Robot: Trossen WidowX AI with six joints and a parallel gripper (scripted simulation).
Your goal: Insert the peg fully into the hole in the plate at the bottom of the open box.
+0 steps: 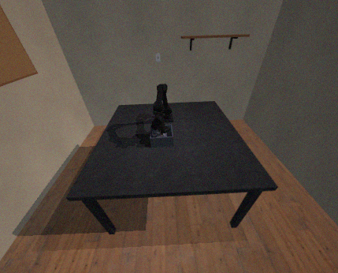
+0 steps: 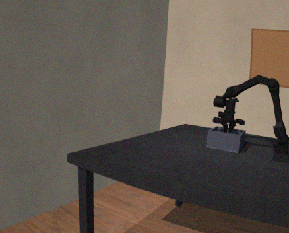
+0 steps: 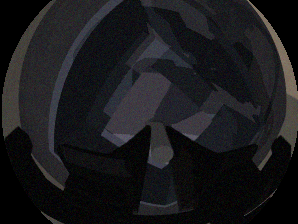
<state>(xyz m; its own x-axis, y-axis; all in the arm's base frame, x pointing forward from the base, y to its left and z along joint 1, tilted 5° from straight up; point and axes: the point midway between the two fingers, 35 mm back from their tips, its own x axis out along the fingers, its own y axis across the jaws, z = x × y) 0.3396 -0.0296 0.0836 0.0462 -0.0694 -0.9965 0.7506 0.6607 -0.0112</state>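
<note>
Right now the peg is 4 cm below my hand. Also, from my hand: plate: 5 cm below; then grey box: 7 cm below.
</note>
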